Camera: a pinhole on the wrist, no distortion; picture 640 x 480 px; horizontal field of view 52.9 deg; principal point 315.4 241.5 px. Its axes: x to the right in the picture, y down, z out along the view. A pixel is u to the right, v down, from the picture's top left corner.
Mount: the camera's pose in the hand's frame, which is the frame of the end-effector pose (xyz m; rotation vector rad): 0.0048 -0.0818 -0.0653 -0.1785 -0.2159 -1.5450
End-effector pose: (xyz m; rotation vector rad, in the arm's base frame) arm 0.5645 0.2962 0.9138 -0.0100 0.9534 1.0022
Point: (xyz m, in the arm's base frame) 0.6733 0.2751 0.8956
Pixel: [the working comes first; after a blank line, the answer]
In the camera's frame: 0.0447 0.0152 0.1107

575 330
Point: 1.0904 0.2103 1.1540
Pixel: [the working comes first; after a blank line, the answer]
In the camera's frame: 0.3708 -0.1246 0.4558

outside the picture
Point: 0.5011 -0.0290 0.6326
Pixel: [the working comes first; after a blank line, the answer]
In the camera's frame: 0.0943 -0.0646 -0.3165

behind the camera
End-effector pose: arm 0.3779 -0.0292 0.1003 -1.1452 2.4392 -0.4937
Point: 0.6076 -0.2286 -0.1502
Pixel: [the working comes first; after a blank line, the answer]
In the camera's frame: 0.1721 0.0763 0.3901

599 367
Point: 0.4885 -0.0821 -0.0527
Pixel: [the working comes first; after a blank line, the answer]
In the camera's frame: 0.0153 0.0098 0.2631

353 265
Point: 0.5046 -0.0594 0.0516
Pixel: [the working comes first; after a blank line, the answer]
In the camera's frame: 0.0379 -0.0414 0.1708

458 86
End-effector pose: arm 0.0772 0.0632 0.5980 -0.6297 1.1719 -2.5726
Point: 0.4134 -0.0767 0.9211
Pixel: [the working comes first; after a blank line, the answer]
In the camera's frame: 0.1815 -0.1442 0.4798

559 48
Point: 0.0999 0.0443 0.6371
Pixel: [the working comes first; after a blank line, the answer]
In the camera's frame: -0.0355 -0.0026 0.1243

132 228
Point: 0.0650 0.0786 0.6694
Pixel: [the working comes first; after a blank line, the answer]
In the camera's frame: 0.0065 0.0223 0.0919

361 398
